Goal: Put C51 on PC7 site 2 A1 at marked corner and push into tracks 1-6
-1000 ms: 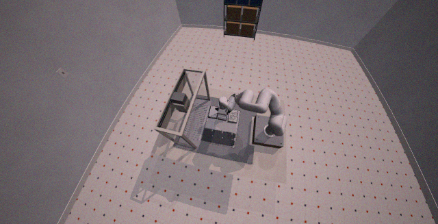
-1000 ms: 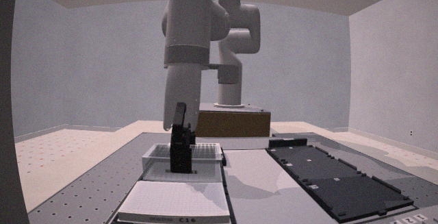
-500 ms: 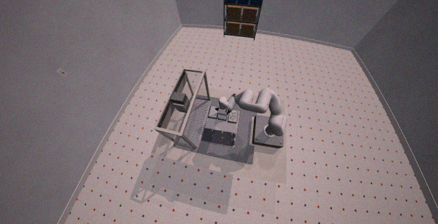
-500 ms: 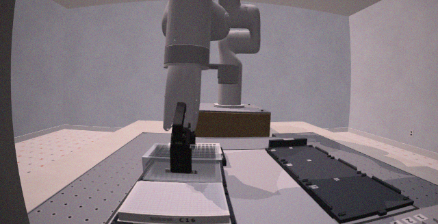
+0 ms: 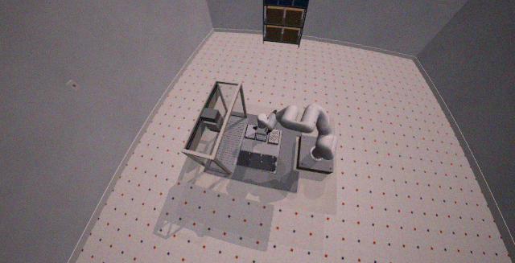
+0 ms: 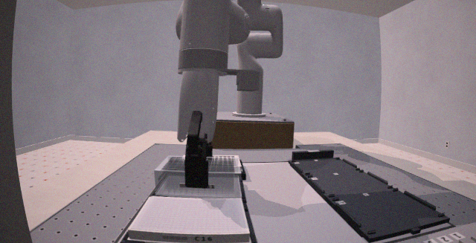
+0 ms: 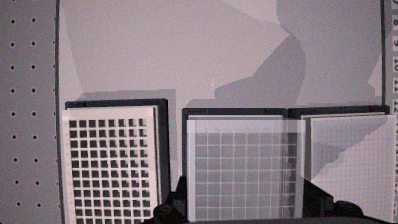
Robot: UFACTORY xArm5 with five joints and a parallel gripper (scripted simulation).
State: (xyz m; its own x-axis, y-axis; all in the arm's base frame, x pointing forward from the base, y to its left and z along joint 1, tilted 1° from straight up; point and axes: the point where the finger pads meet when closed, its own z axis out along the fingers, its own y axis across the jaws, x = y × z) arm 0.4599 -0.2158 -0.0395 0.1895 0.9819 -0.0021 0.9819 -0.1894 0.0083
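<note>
My gripper is now 40 mm above the nest S2. The rest, counted from my hand: instrument frame post: 460 mm ahead, 330 mm to the left, 200 mm above; plate carrier PC7: 260 mm to the left, 50 mm ahead, 30 mm below.
</note>
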